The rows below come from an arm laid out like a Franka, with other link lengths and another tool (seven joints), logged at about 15 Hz.
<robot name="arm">
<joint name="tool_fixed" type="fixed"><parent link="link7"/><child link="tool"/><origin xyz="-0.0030 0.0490 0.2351" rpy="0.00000 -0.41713 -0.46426"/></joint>
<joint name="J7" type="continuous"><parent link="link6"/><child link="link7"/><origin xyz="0.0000 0.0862 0.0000" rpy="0.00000 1.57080 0.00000"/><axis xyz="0 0 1"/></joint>
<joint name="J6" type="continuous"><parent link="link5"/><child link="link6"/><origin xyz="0.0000 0.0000 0.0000" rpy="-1.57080 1.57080 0.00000"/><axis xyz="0 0 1"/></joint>
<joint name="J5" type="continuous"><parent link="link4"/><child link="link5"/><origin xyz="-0.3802 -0.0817 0.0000" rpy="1.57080 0.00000 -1.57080"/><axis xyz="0 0 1"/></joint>
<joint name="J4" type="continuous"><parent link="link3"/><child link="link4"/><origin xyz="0.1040 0.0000 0.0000" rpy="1.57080 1.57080 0.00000"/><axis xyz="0 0 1"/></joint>
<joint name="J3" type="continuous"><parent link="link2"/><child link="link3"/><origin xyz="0.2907 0.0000 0.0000" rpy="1.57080 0.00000 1.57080"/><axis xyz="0 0 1"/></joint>
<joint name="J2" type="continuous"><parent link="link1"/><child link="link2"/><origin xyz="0.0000 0.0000 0.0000" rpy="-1.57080 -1.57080 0.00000"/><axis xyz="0 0 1"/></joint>
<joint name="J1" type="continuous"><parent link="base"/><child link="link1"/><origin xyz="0.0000 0.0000 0.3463"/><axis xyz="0 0 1"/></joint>
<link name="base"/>
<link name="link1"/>
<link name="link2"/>
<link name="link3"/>
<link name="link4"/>
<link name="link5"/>
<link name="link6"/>
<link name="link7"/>
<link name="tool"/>
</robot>
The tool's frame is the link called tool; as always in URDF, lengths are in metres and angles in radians. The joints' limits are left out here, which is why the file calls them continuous.
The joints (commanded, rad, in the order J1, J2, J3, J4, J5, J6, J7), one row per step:
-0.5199, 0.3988, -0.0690, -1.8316, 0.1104, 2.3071, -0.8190
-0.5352, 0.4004, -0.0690, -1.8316, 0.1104, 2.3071, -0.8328
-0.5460, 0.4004, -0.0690, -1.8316, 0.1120, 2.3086, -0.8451
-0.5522, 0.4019, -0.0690, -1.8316, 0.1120, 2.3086, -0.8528
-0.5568, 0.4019, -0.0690, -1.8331, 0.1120, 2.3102, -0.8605
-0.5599, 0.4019, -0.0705, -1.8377, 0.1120, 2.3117, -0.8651
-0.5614, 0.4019, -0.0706, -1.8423, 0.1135, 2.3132, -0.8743
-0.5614, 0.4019, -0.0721, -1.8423, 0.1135, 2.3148, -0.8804
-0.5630, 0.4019, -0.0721, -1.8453, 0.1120, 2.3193, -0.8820
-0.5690, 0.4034, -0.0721, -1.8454, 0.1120, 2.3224, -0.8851
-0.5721, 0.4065, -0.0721, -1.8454, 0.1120, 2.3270, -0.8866
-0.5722, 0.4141, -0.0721, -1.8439, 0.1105, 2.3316, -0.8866
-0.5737, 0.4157, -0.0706, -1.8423, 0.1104, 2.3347, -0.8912
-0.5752, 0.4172, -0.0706, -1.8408, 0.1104, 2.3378, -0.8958
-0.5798, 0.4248, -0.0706, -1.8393, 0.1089, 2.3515, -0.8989
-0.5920, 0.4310, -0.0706, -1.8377, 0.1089, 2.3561, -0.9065
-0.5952, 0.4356, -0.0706, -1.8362, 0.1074, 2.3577, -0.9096
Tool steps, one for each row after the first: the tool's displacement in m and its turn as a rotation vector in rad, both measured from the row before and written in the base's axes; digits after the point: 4 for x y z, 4 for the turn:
-0.0058, -0.0084, -0.0011, -0.0005, 0.0014, -0.0016
-0.0036, -0.0060, 0.0003, -0.0011, -0.0019, 0.0004
-0.0025, -0.0032, -0.0011, 0.0000, 0.0013, 0.0015
-0.0020, -0.0023, -0.0005, -0.0009, 0.0000, 0.0029
-0.0030, -0.0017, -0.0020, 0.0008, 0.0029, -0.0001
-0.0018, 0.0004, -0.0020, 0.0018, 0.0019, 0.0064
-0.0003, -0.0008, 0.0002, -0.0021, -0.0009, 0.0046
-0.0010, -0.0010, -0.0009, -0.0022, -0.0003, 0.0006
-0.0020, -0.0037, -0.0007, -0.0014, -0.0010, -0.0031
-0.0009, -0.0022, -0.0015, -0.0015, -0.0009, -0.0019
0.0000, -0.0005, -0.0040, -0.0007, 0.0024, 0.0006
0.0008, -0.0004, 0.0001, -0.0021, -0.0025, 0.0044
0.0002, -0.0013, 0.0001, -0.0025, -0.0023, 0.0029
-0.0003, -0.0043, -0.0028, -0.0069, -0.0044, -0.0013
-0.0045, -0.0072, -0.0030, -0.0013, 0.0006, -0.0048
-0.0013, -0.0019, -0.0023, -0.0006, 0.0022, 0.0008

